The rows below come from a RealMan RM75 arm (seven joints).
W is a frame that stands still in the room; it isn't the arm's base.
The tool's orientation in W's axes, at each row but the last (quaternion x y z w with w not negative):
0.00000, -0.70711, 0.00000, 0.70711
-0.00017, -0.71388, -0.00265, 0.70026
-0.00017, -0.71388, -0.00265, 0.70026
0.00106, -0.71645, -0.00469, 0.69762
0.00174, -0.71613, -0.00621, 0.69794
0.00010, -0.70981, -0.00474, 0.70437
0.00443, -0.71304, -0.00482, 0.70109
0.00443, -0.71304, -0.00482, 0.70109
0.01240, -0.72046, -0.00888, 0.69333
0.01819, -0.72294, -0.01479, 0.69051
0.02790, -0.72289, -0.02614, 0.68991
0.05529, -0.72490, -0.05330, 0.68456
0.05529, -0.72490, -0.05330, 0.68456
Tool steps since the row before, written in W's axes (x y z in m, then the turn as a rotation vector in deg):
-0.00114, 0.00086, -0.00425, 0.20, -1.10, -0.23
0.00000, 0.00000, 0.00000, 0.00, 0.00, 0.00
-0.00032, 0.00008, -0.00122, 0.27, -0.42, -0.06
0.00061, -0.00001, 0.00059, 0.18, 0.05, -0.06
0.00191, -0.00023, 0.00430, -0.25, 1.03, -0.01
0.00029, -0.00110, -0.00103, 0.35, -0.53, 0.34
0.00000, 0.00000, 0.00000, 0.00, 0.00, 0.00
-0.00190, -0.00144, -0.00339, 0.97, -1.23, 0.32
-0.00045, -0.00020, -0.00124, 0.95, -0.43, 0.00
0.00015, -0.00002, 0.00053, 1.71, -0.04, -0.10
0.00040, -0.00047, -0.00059, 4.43, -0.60, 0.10
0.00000, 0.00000, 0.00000, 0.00, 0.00, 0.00
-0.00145, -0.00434, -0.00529, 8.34, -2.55, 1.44
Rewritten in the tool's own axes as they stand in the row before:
-0.00425, 0.00086, 0.00114, -0.23, -1.10, -0.20
0.00000, 0.00000, 0.00000, 0.00, 0.00, 0.00
-0.00121, 0.00007, 0.00034, -0.06, -0.42, -0.27
0.00057, 0.00000, -0.00063, -0.07, 0.05, -0.18
0.00425, -0.00017, -0.00202, -0.02, 1.03, 0.26
-0.00102, -0.00111, -0.00029, 0.34, -0.53, -0.36
0.00000, 0.00000, 0.00000, 0.00, 0.00, 0.00
-0.00334, -0.00149, 0.00196, 0.32, -1.23, -0.98
-0.00122, -0.00023, 0.00050, -0.02, -0.44, -0.95
0.00052, 0.00000, -0.00017, -0.18, -0.05, -1.70
-0.00057, -0.00052, -0.00037, -0.06, -0.61, -4.43
0.00000, 0.00000, 0.00000, 0.00, 0.00, 0.00
-0.00447, -0.00509, 0.00174, 1.34, -2.36, -8.41

